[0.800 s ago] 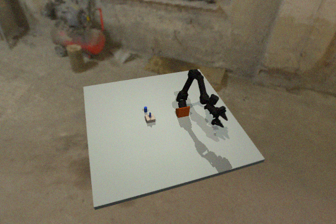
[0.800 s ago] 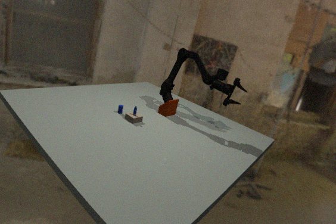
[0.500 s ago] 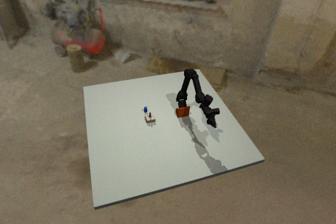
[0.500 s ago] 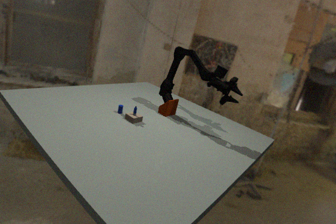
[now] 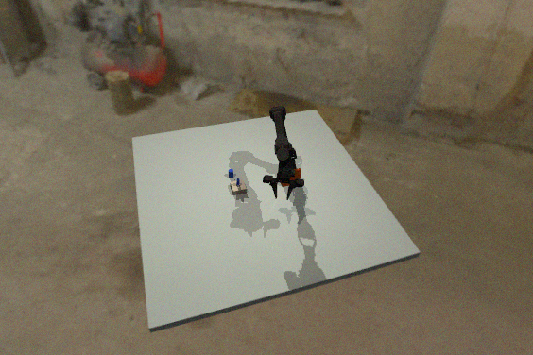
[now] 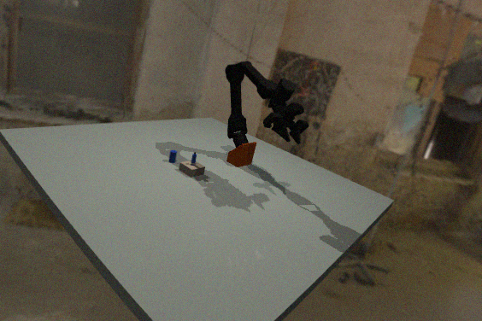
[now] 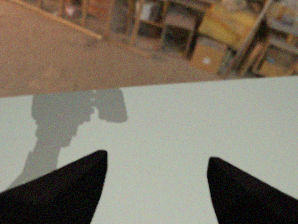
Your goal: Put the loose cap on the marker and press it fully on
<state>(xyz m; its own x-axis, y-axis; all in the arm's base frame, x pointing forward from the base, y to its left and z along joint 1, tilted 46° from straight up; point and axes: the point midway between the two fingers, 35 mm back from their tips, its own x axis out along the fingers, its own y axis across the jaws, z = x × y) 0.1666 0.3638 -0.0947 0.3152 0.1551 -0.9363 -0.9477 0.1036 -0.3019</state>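
The blue cap lies 460 mm to the right of my gripper tip, 230 mm below it and 140 mm ahead of it.
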